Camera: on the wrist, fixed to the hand. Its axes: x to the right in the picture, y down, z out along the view.
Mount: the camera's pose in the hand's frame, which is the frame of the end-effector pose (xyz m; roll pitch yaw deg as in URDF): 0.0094 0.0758 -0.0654 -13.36 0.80 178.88
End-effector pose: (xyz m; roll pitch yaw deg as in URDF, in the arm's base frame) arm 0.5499 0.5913 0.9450 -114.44 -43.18 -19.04
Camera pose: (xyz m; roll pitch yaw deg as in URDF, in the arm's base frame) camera 0.5539 0.4938 0.9208 102.23 43.86 162.61
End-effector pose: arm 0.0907 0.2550 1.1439 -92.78 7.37 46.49
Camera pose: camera 0.1408 0.2075 1.0708 79.33 -6.29 -132.65
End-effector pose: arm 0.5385 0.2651 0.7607 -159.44 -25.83 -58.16
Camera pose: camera 0.4552 0.2212 0.7960 146.73 25.47 123.31
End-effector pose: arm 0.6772 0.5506 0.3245 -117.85 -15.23 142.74
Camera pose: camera 0.7188 0.6361 0.2918 104.84 15.84 -35.98
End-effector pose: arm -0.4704 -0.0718 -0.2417 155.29 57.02 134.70
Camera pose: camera -0.4982 0.0154 -0.2000 -169.74 -58.21 -44.00
